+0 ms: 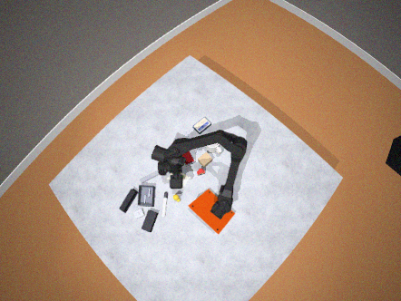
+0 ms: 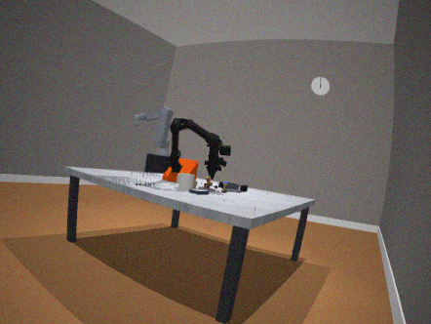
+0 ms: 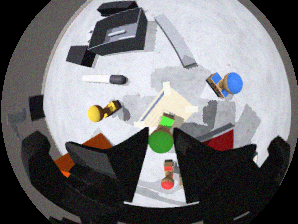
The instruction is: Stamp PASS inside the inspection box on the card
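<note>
My gripper tip is now 70 mm above the cream card. Round my gripper tip: green PASS stamp 10 mm behind, 10 mm to the right, 20 mm below; then blue-knobbed stamp 110 mm ahead, 30 mm to the right, 50 mm below; then yellow stamp 70 mm behind, 90 mm to the left, 50 mm below.
</note>
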